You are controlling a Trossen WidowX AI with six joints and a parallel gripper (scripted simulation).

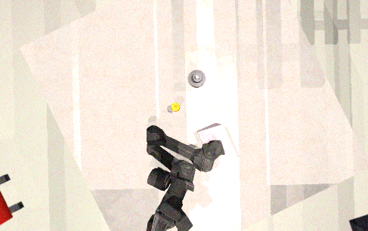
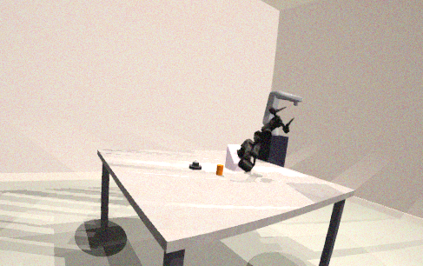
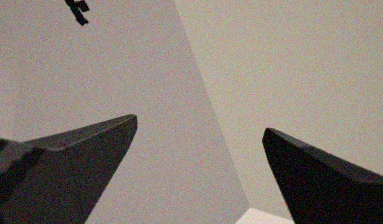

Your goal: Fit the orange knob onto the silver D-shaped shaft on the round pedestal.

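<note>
The orange knob lies 390 mm below my gripper tip, 350 mm ahead of it and 180 mm to the right of it. Round my gripper tip: dark round pedestal 450 mm ahead, 410 mm below, 320 mm to the right.
</note>
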